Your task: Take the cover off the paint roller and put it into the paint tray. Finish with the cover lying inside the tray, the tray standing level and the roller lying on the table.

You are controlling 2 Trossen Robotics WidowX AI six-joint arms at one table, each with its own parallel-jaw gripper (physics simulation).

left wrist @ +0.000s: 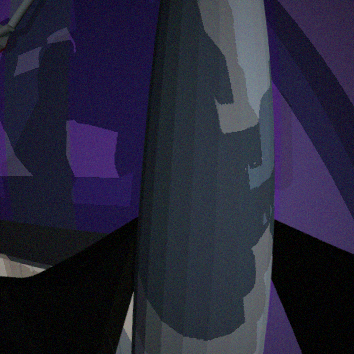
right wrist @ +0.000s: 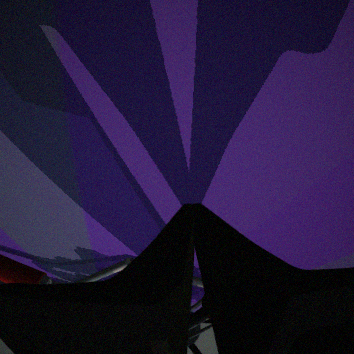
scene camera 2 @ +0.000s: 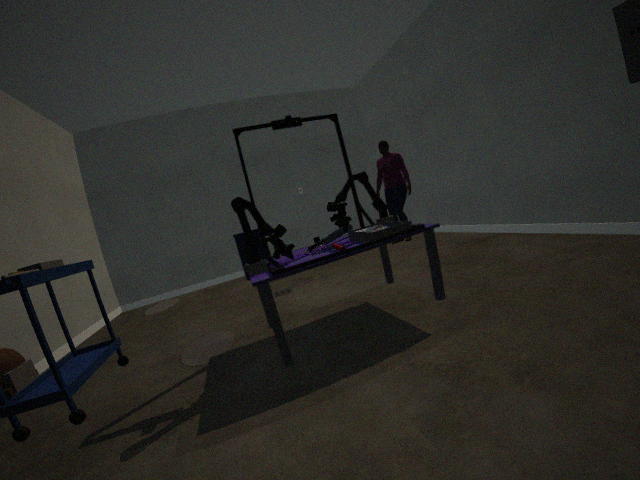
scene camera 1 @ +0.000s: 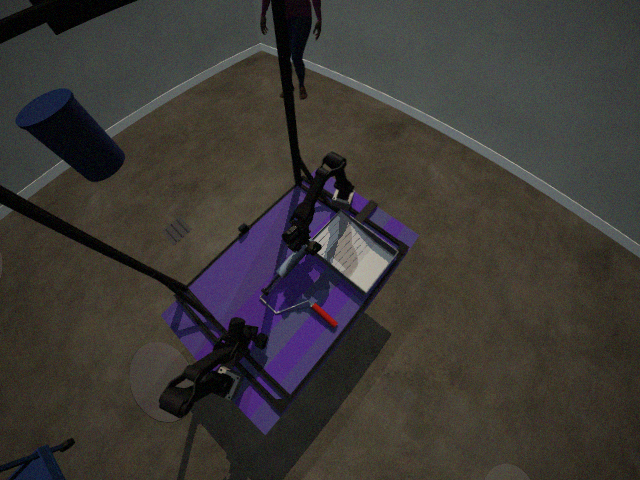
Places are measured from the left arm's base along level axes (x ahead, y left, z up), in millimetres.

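Where they show: left gripper, between the fingertips: [left wrist: 200, 224] [scene camera 2: 343, 232] [scene camera 1: 303, 251]; right gripper, between the fingertips: [right wrist: 191, 211] [scene camera 2: 293, 259] [scene camera 1: 257, 327]; left arm's base, origin of its link: [scene camera 2: 384, 217] [scene camera 1: 343, 194]; right arm's base, origin of its link: [scene camera 2: 254, 262] [scene camera 1: 225, 383].
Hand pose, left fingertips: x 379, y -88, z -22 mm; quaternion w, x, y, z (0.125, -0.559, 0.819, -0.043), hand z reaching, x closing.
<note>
Each offset is from my left fingertips to the top centre of the thing. "spot": to the spot under its first point. Level surfaces: height alone.
The grey-blue cover [scene camera 1: 289, 264] [left wrist: 207, 165] slants between my left fingers, beside the tray. My left gripper [scene camera 1: 305, 249] [scene camera 2: 341, 226] [left wrist: 200, 224] is shut on it. The roller's dark core @[spot: dz -27, dx +205, dy -87 mm] [scene camera 1: 271, 284] sticks out of the cover's lower-left end in scene camera 1; how much is still inside is hidden. The bent wire @[spot: dz -49, dx +276, dy +39 mm] [scene camera 1: 290, 308] [right wrist: 107, 270] leads to the red handle @[spot: dz -29, dx +254, dy +201 mm] [scene camera 1: 324, 315] [scene camera 2: 338, 246] [right wrist: 19, 270]. My right gripper [scene camera 1: 261, 339] [scene camera 2: 287, 253] [right wrist: 191, 211] is shut and empty, to the lower left of the wire. The pale paint tray @[dz -2, dx -102, dy +226 mm] [scene camera 1: 373, 266] [scene camera 2: 377, 232] stands level, without the cover.
The purple table @[dz -67 mm] [scene camera 1: 242, 258] carries dark rails along its sides. Black frame posts [scene camera 1: 290, 118] [scene camera 2: 242, 165] rise at its rear. A blue cart [scene camera 2: 85, 364] stands on the floor at the left in scene camera 2. A person [scene camera 1: 299, 41] [scene camera 2: 392, 173] stands beyond the table.
</note>
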